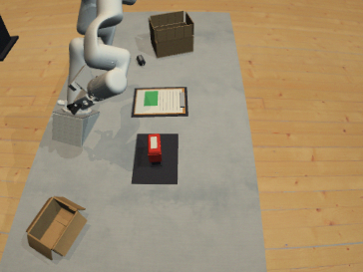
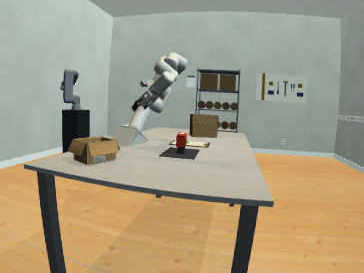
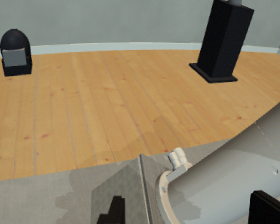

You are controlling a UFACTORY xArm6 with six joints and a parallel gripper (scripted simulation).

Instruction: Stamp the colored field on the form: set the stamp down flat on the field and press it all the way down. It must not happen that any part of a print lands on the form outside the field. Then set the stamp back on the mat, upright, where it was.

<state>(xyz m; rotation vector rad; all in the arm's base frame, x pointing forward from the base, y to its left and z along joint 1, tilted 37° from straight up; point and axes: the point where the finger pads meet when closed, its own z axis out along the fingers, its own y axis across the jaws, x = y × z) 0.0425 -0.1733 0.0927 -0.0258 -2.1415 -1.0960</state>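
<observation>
Right now my hand is 28 cm short of the red stamp, 11 cm to the left of it and 17 cm above it. Round my hand: dark mat 28 cm ahead, 11 cm to the right, 22 cm below; then black object 16 cm ahead, 47 cm to the left, 21 cm below.
</observation>
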